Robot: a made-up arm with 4 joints.
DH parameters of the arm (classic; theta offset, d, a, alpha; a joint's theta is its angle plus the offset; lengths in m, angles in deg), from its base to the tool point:
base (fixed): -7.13 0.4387 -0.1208 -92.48
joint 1: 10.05 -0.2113 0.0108 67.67
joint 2: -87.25 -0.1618 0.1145 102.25
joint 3: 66.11 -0.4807 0.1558 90
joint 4: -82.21 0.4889 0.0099 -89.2
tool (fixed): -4.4 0.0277 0 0
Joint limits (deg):
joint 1: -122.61..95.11
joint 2: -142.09..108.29
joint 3: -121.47..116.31
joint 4: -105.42..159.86
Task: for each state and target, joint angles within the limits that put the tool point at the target. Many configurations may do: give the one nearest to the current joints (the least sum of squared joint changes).
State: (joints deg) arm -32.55 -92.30 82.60 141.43
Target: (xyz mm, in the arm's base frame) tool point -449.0 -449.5 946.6
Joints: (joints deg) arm -13.04 -72.44 63.59 144.89
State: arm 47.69 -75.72 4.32 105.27
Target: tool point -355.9 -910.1 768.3
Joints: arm 69.32 -70.76 -27.79 93.23
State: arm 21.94 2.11 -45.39 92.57
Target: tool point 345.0 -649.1 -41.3
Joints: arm 11.08 22.54 -34.98 95.71
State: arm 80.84 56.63 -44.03 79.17
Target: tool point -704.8 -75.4 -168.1
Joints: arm 83.35 59.61 -47.63 58.59
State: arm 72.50 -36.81 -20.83 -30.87
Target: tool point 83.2 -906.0 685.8
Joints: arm 83.65 -57.36 12.26 -30.50
